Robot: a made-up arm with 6 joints.
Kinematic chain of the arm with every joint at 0, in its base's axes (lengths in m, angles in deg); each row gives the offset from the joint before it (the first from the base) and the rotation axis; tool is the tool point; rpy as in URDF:
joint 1: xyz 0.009 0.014 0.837 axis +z
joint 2: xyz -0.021 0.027 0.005 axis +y
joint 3: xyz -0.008 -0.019 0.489 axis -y
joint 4: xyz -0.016 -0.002 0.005 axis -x
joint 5: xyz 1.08 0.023 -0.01 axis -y
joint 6: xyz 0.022 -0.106 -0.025 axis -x
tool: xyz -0.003 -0.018 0.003 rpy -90 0 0
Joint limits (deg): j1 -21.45..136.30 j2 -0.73..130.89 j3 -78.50..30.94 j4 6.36..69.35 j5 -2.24..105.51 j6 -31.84..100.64
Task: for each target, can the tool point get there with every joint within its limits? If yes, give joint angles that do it. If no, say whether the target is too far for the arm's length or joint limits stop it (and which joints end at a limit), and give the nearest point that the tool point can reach.
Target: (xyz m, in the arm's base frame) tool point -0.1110 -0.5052 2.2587
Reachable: no: joint limits stop it (at a limit: joint 1, joint 2, joint 3, joint 4, joint 5) | nearest point 0.7670 -0.3565 1.9709 | short by 0.936 m
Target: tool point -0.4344 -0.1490 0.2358
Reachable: yes | joints 17.21 99.00 -55.43 63.59 75.21 83.78
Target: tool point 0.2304 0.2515 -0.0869
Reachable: yes | joints 60.61 73.97 -25.62 24.68 74.81 46.29
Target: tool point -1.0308 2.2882 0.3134
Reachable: no: too far | nearest point -0.5695 1.2792 0.5460 | short by 1.134 m
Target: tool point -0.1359 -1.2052 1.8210
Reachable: no: joint limits stop it (at a limit: joint 2, joint 3, joint 4, joint 6) | nearest point -0.0627 -0.5889 1.0736 | short by 0.971 m
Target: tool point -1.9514 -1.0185 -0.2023
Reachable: no: too far | nearest point -0.6201 -0.3173 0.2248 | short by 1.564 m
